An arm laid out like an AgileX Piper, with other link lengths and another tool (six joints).
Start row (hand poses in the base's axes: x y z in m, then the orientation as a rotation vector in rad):
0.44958, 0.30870, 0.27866, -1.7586, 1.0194, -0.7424
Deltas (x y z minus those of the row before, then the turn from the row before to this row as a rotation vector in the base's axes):
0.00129, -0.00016, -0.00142, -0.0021, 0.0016, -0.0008
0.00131, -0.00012, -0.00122, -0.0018, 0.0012, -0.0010
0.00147, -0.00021, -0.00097, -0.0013, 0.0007, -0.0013
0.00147, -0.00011, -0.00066, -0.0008, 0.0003, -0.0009
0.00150, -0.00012, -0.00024, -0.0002, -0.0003, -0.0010
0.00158, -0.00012, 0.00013, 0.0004, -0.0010, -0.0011
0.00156, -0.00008, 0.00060, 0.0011, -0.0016, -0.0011
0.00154, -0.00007, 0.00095, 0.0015, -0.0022, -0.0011
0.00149, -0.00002, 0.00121, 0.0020, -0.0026, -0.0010
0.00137, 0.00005, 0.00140, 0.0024, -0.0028, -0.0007
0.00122, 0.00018, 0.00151, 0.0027, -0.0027, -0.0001
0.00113, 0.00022, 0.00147, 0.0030, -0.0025, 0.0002
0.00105, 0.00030, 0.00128, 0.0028, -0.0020, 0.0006
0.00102, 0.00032, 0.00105, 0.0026, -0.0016, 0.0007
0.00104, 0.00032, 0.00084, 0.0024, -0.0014, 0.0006
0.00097, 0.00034, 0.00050, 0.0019, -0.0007, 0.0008
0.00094, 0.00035, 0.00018, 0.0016, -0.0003, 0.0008
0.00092, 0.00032, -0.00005, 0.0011, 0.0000, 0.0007
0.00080, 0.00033, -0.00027, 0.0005, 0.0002, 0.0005
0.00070, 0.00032, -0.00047, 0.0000, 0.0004, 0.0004
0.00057, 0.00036, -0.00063, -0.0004, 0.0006, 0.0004
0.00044, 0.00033, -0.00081, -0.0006, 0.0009, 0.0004
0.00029, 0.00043, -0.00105, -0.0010, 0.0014, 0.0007
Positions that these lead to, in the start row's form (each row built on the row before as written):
0.45087, 0.30854, 0.27724, -1.7609, 1.0208, -0.7429
0.45218, 0.30842, 0.27602, -1.7627, 1.0222, -0.7437
0.45365, 0.30821, 0.27505, -1.7637, 1.0236, -0.7448
0.45512, 0.30810, 0.27439, -1.7642, 1.0245, -0.7456
0.45662, 0.30798, 0.27415, -1.7638, 1.0252, -0.7466
0.45820, 0.30786, 0.27428, -1.7625, 1.0257, -0.7478
0.45976, 0.30778, 0.27488, -1.7603, 1.0259, -0.7491
0.46130, 0.30771, 0.27583, -1.7574, 1.0258, -0.7506
0.46279, 0.30769, 0.27704, -1.7539, 1.0254, -0.7521
0.46416, 0.30774, 0.27844, -1.7501, 1.0247, -0.7533
0.46538, 0.30792, 0.27995, -1.7463, 1.0236, -0.7538
0.46651, 0.30814, 0.28142, -1.7425, 1.0224, -0.7538
0.46756, 0.30844, 0.28270, -1.7393, 1.0211, -0.7533
0.46858, 0.30876, 0.28375, -1.7365, 1.0199, -0.7525
0.46962, 0.30908, 0.28459, -1.7339, 1.0189, -0.7517
0.47059, 0.30942, 0.28509, -1.7322, 1.0181, -0.7506
0.47153, 0.30977, 0.28527, -1.7310, 1.0175, -0.7493
0.47245, 0.31009, 0.28522, -1.7303, 1.0171, -0.7482
0.47325, 0.31042, 0.28495, -1.7302, 1.0169, -0.7474
0.47395, 0.31074, 0.28448, -1.7306, 1.0168, -0.7468
0.47452, 0.31110, 0.28385, -1.7314, 1.0167, -0.7463
0.47496, 0.31143, 0.28304, -1.7325, 1.0168, -0.7457
0.47525, 0.31186, 0.28199, -1.7344, 1.0169, -0.7448

